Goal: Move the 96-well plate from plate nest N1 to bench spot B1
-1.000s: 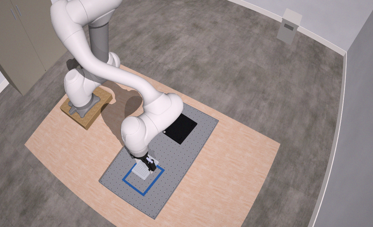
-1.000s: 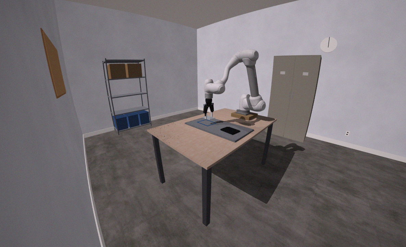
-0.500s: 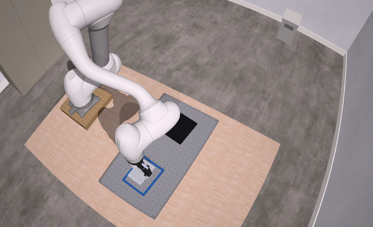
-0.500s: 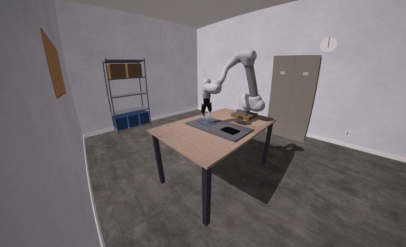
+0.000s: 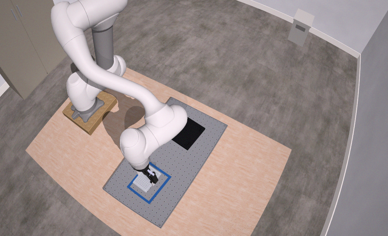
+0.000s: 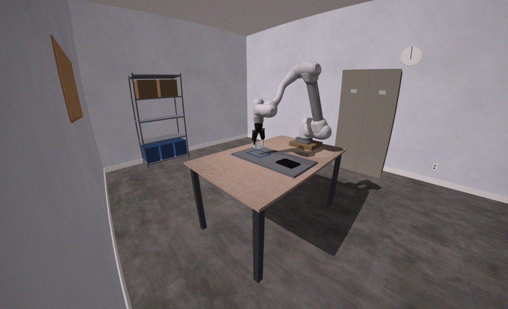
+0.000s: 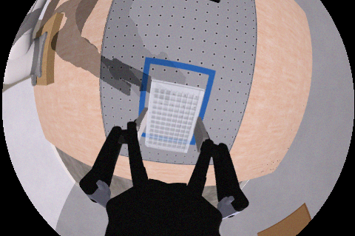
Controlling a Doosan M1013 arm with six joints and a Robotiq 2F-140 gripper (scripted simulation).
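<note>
Now: the white 96-well plate 20 mm below my hand. Round my hand: black plate nest: 350 mm to the left, 80 mm below, 20 mm behind.
</note>
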